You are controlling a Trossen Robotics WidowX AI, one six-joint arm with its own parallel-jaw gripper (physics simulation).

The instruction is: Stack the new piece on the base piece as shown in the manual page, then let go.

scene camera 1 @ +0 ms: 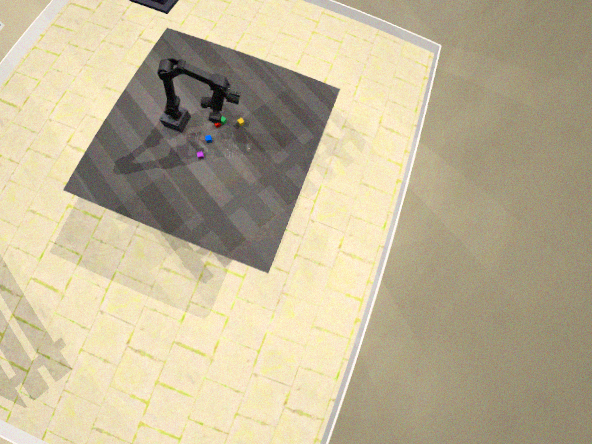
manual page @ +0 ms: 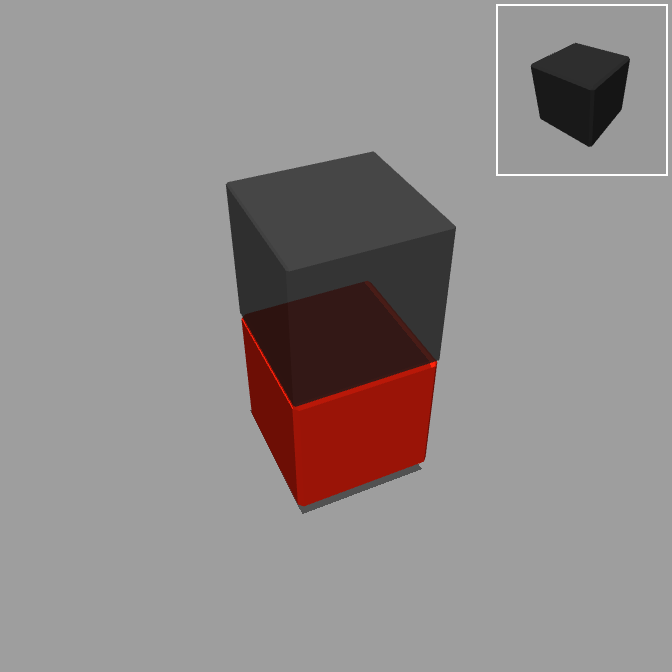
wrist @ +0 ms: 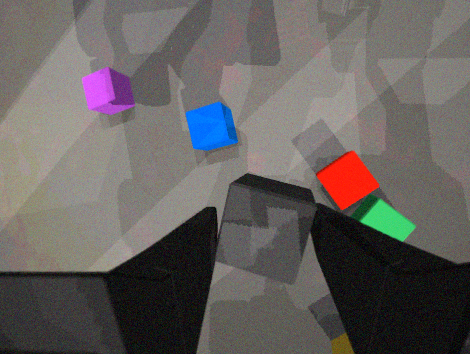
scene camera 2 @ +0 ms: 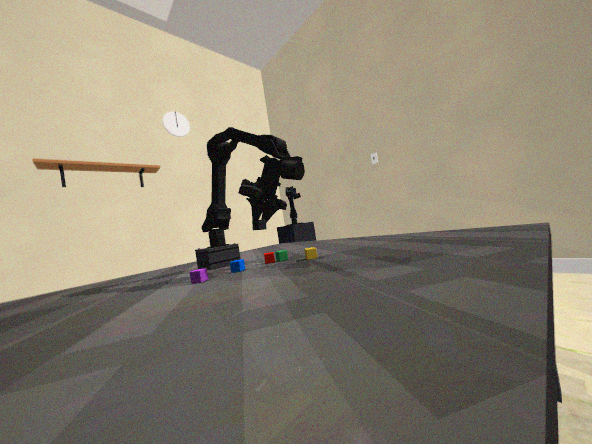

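My gripper is shut on a dark grey cube, which sits slightly turned between the fingertips. It holds the cube well above the mat, near a red cube and a green cube. These two sit close side by side on the surface. A blue cube, a purple cube and a yellow cube stand apart. Which is the base piece, I cannot tell.
The dark table top carries the cubes and the arm's base. A second small arm on a dark block stands in the background. A wall shelf hangs behind on the left.
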